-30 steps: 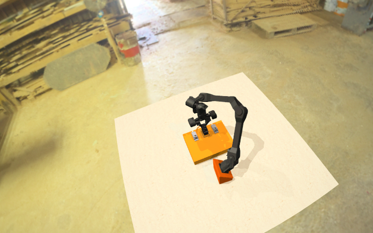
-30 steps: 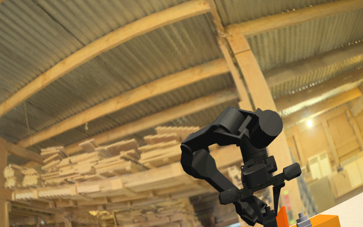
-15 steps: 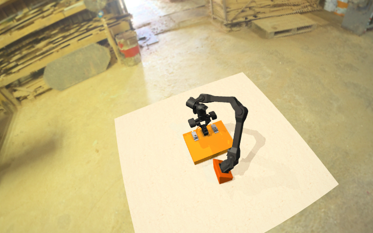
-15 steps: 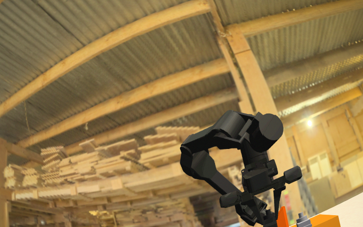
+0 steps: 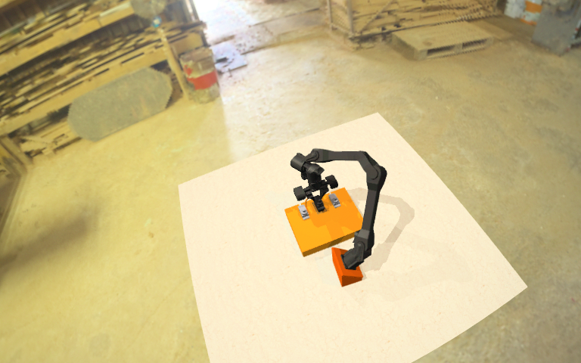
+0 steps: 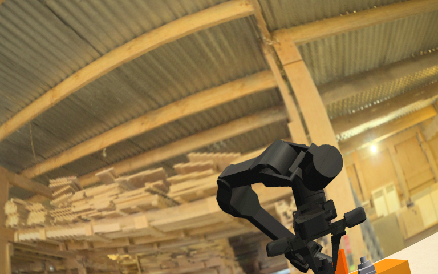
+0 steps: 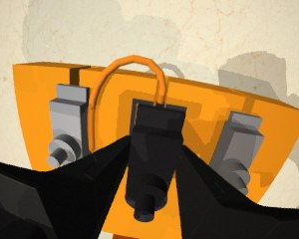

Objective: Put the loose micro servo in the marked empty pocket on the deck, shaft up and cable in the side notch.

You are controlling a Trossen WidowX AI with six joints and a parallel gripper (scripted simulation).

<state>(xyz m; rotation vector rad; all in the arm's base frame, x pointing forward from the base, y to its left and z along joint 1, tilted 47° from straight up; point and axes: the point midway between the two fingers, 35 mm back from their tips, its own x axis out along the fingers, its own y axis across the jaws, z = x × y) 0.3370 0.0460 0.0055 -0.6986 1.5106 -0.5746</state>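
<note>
Now: the orange deck 120 mm behind my gripper tip, 60 mm below it and 10 mm to the right of it.
</note>
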